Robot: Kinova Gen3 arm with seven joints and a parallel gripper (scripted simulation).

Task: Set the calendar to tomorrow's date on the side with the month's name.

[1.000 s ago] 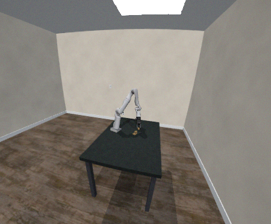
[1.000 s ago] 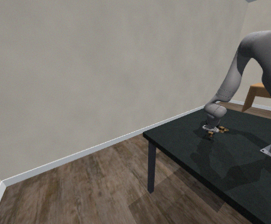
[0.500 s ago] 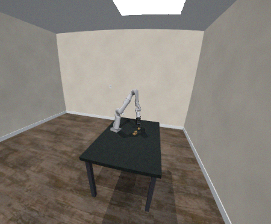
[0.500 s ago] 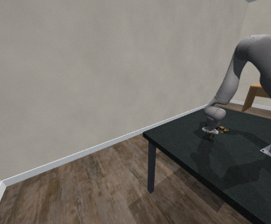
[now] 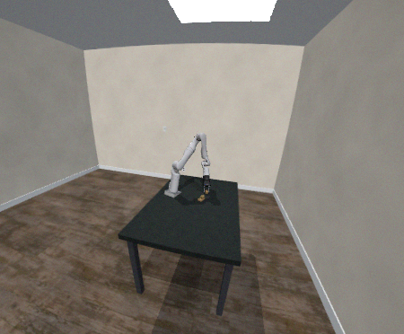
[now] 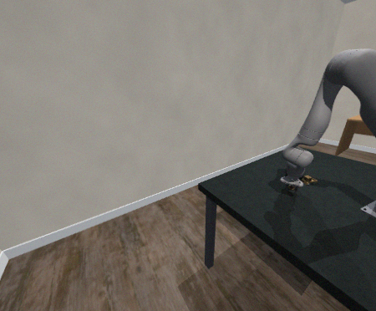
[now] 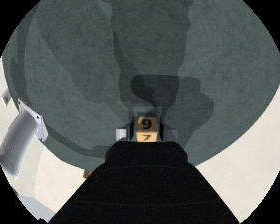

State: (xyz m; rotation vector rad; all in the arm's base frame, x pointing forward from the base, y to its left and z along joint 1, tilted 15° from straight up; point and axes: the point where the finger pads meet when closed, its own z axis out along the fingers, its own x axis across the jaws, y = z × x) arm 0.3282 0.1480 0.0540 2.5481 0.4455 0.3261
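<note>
Right now my hand is 10 mm to the left of the wooden date cube and 10 mm above it.
</note>
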